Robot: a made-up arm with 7 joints. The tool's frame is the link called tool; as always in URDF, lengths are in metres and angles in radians. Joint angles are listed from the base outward.
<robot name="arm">
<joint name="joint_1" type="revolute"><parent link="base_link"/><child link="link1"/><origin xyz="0.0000 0.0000 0.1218" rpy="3.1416 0.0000 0.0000"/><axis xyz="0 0 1"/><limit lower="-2.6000" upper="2.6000"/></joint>
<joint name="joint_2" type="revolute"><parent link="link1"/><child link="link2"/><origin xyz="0.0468 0.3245 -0.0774" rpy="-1.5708 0.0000 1.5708"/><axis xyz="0 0 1"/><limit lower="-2.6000" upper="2.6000"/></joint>
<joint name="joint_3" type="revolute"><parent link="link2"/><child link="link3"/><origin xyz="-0.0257 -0.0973 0.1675" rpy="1.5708 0.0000 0.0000"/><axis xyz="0 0 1"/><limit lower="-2.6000" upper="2.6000"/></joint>
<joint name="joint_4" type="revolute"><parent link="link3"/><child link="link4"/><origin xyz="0.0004 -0.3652 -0.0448" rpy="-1.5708 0.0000 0.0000"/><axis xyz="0 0 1"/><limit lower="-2.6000" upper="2.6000"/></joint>
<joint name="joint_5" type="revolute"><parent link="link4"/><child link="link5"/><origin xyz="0.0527 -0.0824 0.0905" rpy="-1.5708 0.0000 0.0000"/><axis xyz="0 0 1"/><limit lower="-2.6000" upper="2.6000"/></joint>
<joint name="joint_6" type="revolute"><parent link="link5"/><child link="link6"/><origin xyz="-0.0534 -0.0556 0.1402" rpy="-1.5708 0.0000 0.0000"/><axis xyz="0 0 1"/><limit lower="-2.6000" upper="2.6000"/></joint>
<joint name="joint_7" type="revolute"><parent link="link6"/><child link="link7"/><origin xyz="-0.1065 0.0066 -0.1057" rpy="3.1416 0.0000 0.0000"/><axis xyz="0 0 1"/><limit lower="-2.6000" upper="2.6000"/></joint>
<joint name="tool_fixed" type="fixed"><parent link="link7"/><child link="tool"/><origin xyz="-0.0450 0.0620 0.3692" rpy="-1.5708 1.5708 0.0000"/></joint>
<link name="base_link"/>
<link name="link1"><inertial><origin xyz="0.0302 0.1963 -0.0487"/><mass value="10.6"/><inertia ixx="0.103" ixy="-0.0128" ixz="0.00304" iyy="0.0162" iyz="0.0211" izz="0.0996"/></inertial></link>
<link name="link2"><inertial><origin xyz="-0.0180 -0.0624 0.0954"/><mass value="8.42"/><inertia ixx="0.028" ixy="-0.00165" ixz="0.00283" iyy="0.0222" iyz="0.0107" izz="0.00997"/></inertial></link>
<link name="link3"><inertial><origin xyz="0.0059 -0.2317 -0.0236"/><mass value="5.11"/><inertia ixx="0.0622" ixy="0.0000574" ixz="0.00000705" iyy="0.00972" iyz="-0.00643" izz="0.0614"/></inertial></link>
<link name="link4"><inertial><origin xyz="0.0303 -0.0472 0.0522"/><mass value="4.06"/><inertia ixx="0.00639" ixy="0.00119" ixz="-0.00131" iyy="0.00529" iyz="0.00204" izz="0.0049"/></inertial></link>
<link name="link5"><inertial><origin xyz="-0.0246 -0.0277 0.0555"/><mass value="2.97"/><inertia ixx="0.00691" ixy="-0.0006" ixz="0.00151" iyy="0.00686" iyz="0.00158" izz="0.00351"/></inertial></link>
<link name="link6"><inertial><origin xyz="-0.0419 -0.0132 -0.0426"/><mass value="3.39"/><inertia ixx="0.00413" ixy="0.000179" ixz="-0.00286" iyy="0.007" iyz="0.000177" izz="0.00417"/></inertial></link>
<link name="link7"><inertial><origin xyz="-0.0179 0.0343 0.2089"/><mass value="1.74"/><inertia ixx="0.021" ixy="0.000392" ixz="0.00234" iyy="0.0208" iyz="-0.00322" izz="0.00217"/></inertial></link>
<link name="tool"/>
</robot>
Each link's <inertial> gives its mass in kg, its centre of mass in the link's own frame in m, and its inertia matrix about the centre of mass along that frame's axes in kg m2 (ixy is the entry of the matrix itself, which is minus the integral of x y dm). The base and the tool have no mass. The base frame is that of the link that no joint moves.
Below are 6 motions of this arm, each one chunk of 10 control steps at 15 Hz.
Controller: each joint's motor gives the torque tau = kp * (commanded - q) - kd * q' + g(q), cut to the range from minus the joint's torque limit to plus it. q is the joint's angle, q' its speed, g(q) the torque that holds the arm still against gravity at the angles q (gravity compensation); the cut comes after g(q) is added. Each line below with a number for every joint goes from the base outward.
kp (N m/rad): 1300 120 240 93 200 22 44
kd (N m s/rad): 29 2.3 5.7 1.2 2.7 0.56 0.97
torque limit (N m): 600 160 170 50 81 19 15
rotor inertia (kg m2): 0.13 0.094 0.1 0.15 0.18 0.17 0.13
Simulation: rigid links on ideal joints. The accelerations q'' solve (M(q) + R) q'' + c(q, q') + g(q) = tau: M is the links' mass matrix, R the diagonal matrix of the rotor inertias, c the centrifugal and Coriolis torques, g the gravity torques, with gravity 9.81 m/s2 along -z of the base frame. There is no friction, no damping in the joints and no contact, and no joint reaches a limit. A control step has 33 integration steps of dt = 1/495 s. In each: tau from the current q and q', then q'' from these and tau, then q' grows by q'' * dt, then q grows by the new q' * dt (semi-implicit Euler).
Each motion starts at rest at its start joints. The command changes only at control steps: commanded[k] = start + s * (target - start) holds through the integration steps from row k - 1 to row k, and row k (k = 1, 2, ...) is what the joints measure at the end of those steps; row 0 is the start. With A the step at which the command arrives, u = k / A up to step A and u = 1 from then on. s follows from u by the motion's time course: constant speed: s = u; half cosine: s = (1 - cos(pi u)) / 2; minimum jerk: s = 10 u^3 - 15 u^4 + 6 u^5; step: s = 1 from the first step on.
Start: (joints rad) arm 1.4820 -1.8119 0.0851 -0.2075 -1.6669 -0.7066 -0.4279
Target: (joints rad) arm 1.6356 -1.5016 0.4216 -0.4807 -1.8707 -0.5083 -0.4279
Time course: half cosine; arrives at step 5
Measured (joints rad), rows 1 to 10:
1: 1.4930 -1.7875 0.0878 -0.2263 -1.6830 -0.7072 -0.4278
2: 1.5307 -1.7106 0.1129 -0.2892 -1.7291 -0.7063 -0.4265
3: 1.5843 -1.6056 0.1904 -0.3809 -1.7871 -0.6942 -0.4241
4: 1.6249 -1.5163 0.3248 -0.4621 -1.8444 -0.6514 -0.4237
5: 1.6396 -1.4624 0.4784 -0.5041 -1.9003 -0.5589 -0.4248
6: 1.6437 -1.4485 0.5921 -0.5047 -1.9410 -0.4297 -0.4214
7: 1.6519 -1.4645 0.6265 -0.5002 -1.9445 -0.3179 -0.4141
8: 1.6540 -1.4867 0.5826 -0.5158 -1.9122 -0.2750 -0.4146
9: 1.6432 -1.4970 0.4853 -0.5248 -1.8784 -0.3135 -0.4264
10: 1.6294 -1.5036 0.3779 -0.4946 -1.8597 -0.4158 -0.4365

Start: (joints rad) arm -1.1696 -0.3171 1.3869 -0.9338 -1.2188 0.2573 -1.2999
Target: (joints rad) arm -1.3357 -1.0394 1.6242 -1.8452 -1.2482 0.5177 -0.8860
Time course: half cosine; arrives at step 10
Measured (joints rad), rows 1 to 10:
1: -1.1738 -0.3207 1.3936 -0.9439 -1.2163 0.2576 -1.2952
2: -1.1871 -0.3379 1.4123 -0.9907 -1.2116 0.2610 -1.2740
3: -1.2087 -0.3811 1.4379 -1.0972 -1.2108 0.2748 -1.2274
4: -1.2358 -0.4596 1.4669 -1.2577 -1.2170 0.3078 -1.1579
5: -1.2645 -0.5770 1.4996 -1.4384 -1.2309 0.3622 -1.0784
6: -1.2901 -0.7297 1.5348 -1.6004 -1.2510 0.4264 -1.0037
7: -1.3098 -0.9045 1.5674 -1.7240 -1.2693 0.4806 -0.9435
8: -1.3222 -1.0751 1.5925 -1.8121 -1.2768 0.5119 -0.9009
9: -1.3272 -1.2075 1.6092 -1.8730 -1.2745 0.5239 -0.8758
10: -1.3249 -1.2714 1.6185 -1.9037 -1.2696 0.5310 -0.8680

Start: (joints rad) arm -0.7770 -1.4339 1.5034 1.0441 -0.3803 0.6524 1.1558
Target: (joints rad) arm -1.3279 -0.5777 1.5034 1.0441 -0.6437 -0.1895 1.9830
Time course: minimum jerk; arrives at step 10
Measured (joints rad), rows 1 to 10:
1: -0.7809 -1.4337 1.5061 1.0428 -0.3806 0.6511 1.1597
2: -0.8045 -1.4289 1.5195 1.0343 -0.3852 0.6409 1.1874
3: -0.8597 -1.3991 1.5392 1.0157 -0.4072 0.6049 1.2667
4: -0.9443 -1.3125 1.5519 0.9998 -0.4533 0.5208 1.4053
5: -1.0479 -1.1471 1.5516 1.0101 -0.5147 0.3684 1.5814
6: -1.1559 -0.9124 1.5399 1.0578 -0.5788 0.1433 1.7575
7: -1.2532 -0.6504 1.5182 1.1229 -0.6385 -0.1267 1.8988
8: -1.3247 -0.4152 1.4864 1.1577 -0.6823 -0.3687 1.9821
9: -1.3617 -0.2568 1.4512 1.1257 -0.6917 -0.4875 2.0041
10: -1.3673 -0.2199 1.4328 1.0552 -0.6739 -0.4312 1.9869

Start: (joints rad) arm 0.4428 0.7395 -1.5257 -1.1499 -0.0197 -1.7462 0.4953
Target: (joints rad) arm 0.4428 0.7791 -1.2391 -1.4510 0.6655 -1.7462 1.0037
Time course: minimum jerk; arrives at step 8
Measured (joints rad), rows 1 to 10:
1: 0.4434 0.7398 -1.5234 -1.1556 -0.0109 -1.7429 0.4991
2: 0.4463 0.7411 -1.5083 -1.1897 0.0450 -1.7229 0.5267
3: 0.4485 0.7437 -1.4683 -1.2603 0.1782 -1.6816 0.6062
4: 0.4464 0.7490 -1.4006 -1.3367 0.3623 -1.6453 0.7416
5: 0.4427 0.7603 -1.3146 -1.3937 0.5369 -1.6540 0.8958
6: 0.4395 0.7763 -1.2356 -1.4334 0.6544 -1.7225 1.0120
7: 0.4366 0.7905 -1.1934 -1.4524 0.6991 -1.8230 1.0545
8: 0.4359 0.7971 -1.1981 -1.4425 0.6869 -1.9022 1.0330
9: 0.4385 0.7970 -1.2301 -1.4229 0.6632 -1.9128 0.9951
10: 0.4426 0.7933 -1.2571 -1.4279 0.6617 -1.8493 0.9832

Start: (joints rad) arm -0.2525 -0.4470 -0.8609 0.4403 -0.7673 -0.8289 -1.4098
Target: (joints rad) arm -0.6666 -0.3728 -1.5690 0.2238 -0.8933 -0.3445 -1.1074
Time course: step
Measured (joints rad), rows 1 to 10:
1: -0.6537 -0.3986 -1.0759 0.4100 -1.0392 -0.7393 -1.2110
2: -0.7692 -0.3215 -1.4438 0.2592 -1.1187 -0.4900 -0.9493
3: -0.6173 -0.3012 -1.7887 0.1129 -0.8420 -0.1898 -0.9172
4: -0.6546 -0.3097 -1.9517 0.1174 -0.7930 0.0209 -1.0932
5: -0.7262 -0.3312 -1.8701 0.1874 -0.8190 0.0650 -1.2300
6: -0.6902 -0.3710 -1.6645 0.2375 -0.8135 -0.0554 -1.2023
7: -0.6446 -0.4089 -1.4777 0.2635 -0.9329 -0.2823 -1.0938
8: -0.6460 -0.4311 -1.3828 0.2770 -1.0520 -0.5071 -1.0166
9: -0.6549 -0.4364 -1.3769 0.2681 -0.9965 -0.6200 -1.0240
10: -0.6658 -0.4188 -1.4676 0.2490 -0.8749 -0.5867 -1.0939

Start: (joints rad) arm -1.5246 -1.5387 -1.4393 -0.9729 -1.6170 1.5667 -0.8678
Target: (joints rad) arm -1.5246 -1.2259 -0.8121 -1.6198 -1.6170 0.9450 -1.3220
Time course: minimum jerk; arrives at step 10
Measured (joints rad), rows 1 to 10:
1: -1.5238 -1.5385 -1.4374 -0.9752 -1.6165 1.5656 -0.8703
2: -1.5197 -1.5363 -1.4239 -0.9917 -1.6135 1.5568 -0.8880
3: -1.5131 -1.5268 -1.3842 -1.0412 -1.6072 1.5274 -0.9374
4: -1.5087 -1.5024 -1.3058 -1.1364 -1.6041 1.4604 -1.0200
5: -1.5114 -1.4566 -1.1853 -1.2745 -1.6128 1.3397 -1.1182
6: -1.5222 -1.3850 -1.0347 -1.4365 -1.6319 1.1631 -1.2085
7: -1.5365 -1.2853 -0.8810 -1.5949 -1.6491 0.9624 -1.2728
8: -1.5454 -1.1679 -0.7598 -1.7120 -1.6542 0.8053 -1.3041
9: -1.5441 -1.0741 -0.6982 -1.7420 -1.6461 0.7573 -1.3098
10: -1.5366 -1.0543 -0.7010 -1.6758 -1.6328 0.8257 -1.3084

